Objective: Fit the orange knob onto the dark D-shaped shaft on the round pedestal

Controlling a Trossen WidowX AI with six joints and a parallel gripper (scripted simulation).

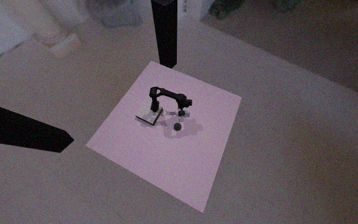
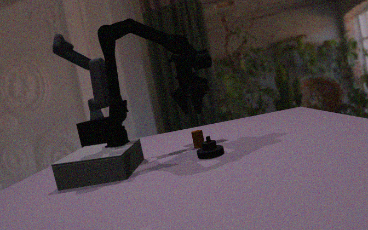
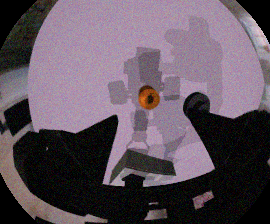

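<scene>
Right now my gripper tip is 90 mm above the orange knob. Round my gripper tip: round pedestal: 70 mm ahead, 140 mm to the right, 90 mm below.
</scene>
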